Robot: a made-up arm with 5 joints. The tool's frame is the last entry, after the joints.
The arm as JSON. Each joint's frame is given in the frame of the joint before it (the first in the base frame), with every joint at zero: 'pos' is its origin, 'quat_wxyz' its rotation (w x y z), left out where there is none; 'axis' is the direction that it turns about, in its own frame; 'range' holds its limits. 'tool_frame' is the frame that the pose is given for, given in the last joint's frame.
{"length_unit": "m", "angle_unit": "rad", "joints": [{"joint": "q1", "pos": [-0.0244, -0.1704, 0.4], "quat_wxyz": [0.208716, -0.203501, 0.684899, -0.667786], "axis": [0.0, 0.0, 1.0], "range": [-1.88, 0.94]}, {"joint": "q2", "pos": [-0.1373, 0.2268, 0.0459], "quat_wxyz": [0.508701, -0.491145, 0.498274, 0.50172], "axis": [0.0, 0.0, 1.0], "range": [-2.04, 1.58]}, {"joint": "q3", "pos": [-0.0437, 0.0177, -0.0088], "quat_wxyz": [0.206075, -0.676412, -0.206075, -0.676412], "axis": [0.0, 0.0, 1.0], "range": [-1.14, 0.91]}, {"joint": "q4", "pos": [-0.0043, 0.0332, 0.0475], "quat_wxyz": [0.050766, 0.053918, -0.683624, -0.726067], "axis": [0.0, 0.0, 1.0], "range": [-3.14, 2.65]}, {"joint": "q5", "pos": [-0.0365, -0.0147, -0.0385], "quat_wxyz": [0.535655, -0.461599, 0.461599, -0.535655], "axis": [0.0, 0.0, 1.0], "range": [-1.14, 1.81]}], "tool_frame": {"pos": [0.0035, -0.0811, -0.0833], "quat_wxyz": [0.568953, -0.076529, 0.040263, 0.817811]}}
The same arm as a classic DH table. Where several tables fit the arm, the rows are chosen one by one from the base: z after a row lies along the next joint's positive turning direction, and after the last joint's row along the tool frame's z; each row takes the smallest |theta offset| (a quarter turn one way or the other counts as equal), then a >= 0, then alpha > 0; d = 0 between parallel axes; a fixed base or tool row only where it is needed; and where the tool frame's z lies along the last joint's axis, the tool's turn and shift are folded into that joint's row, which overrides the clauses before.
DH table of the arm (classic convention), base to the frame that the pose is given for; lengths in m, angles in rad. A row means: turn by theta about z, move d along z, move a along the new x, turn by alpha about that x. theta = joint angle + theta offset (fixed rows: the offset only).
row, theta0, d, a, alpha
base (fixed), 0.5917, 0.4027, -0.1153, 1.5918
q1, 0.0000, 0.1690, 0.1405, 1.5498
q2, 0.5917, 0.2161, 0.0391, 1.5708
q3, -1.4223, 0.0191, -0.0007, 1.5113
q4, 1.5619, 0.0005, -0.0147, 1.4225
q5, 0.4786, 0.3006, 0.0342, 0.1732
tool (fixed), -1.6943, -0.4271, 0.0000, 0.0000
Joint limits (rad, base to tool): -1.8800..0.9400 -2.0400..1.5800 -1.1400..0.9100 -3.1400..2.6500 -1.1400..1.8100

